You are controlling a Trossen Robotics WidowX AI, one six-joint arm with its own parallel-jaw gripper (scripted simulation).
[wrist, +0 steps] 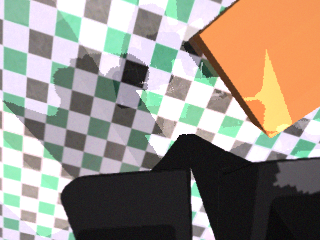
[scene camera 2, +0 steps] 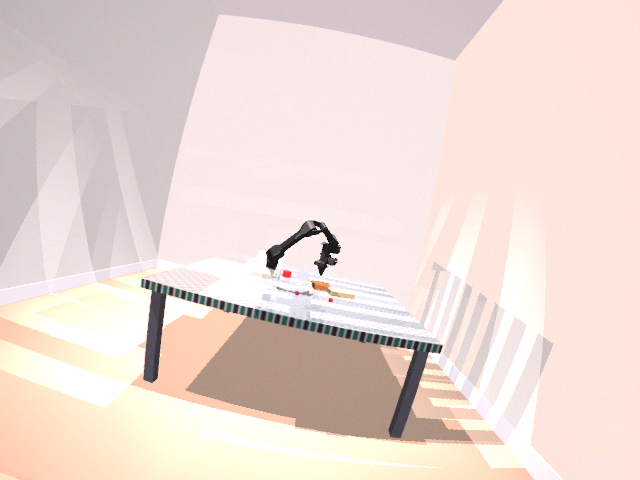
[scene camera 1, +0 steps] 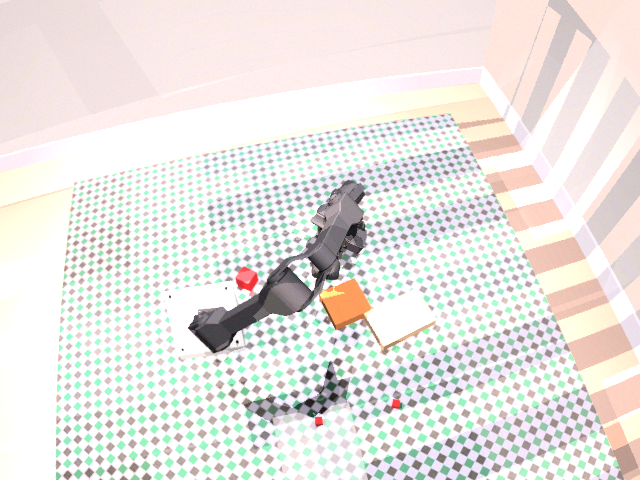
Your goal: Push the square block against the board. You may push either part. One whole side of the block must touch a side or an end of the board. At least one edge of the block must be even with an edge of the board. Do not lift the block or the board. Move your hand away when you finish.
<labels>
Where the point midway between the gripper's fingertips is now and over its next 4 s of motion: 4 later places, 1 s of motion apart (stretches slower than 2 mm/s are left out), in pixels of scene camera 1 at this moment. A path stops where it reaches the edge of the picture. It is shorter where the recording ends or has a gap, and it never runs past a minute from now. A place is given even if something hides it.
The gripper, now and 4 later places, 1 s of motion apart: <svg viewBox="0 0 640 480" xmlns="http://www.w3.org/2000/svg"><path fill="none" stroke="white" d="M331 262L325 268L321 277L323 291L317 281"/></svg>
</labels>
